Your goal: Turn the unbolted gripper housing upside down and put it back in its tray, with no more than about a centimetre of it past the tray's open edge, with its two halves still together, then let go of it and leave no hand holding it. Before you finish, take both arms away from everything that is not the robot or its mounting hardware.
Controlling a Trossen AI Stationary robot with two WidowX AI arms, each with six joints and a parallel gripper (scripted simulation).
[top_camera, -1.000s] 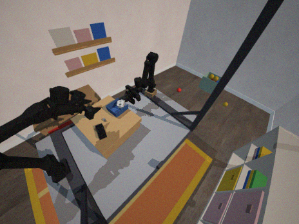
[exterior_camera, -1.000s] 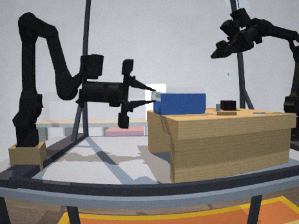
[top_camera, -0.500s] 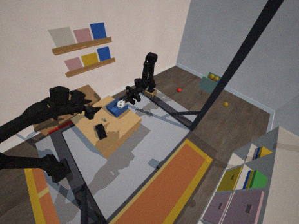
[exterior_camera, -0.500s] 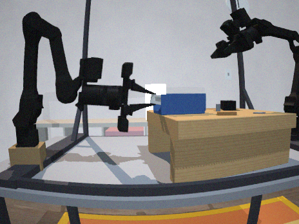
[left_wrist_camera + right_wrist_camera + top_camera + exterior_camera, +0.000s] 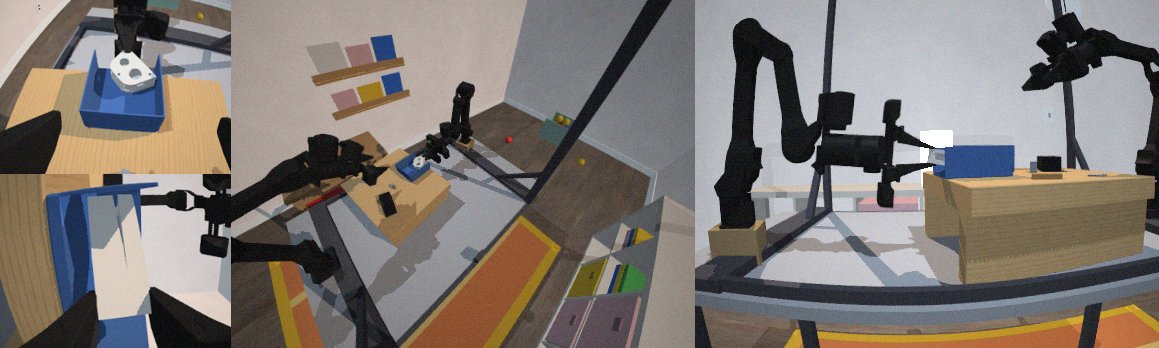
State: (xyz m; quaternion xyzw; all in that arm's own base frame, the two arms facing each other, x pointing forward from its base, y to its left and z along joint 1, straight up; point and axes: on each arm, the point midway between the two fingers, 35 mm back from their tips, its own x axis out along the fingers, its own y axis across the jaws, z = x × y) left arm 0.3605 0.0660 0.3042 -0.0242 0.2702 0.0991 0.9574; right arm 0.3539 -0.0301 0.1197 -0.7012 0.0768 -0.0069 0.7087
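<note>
My right gripper is now 13 cm to the right of the blue tray, 2 cm above it and 1 cm short of it. From my right hand the other things lie so: wooden block 22 cm to the left, 10 cm below, 1 cm ahead.
</note>
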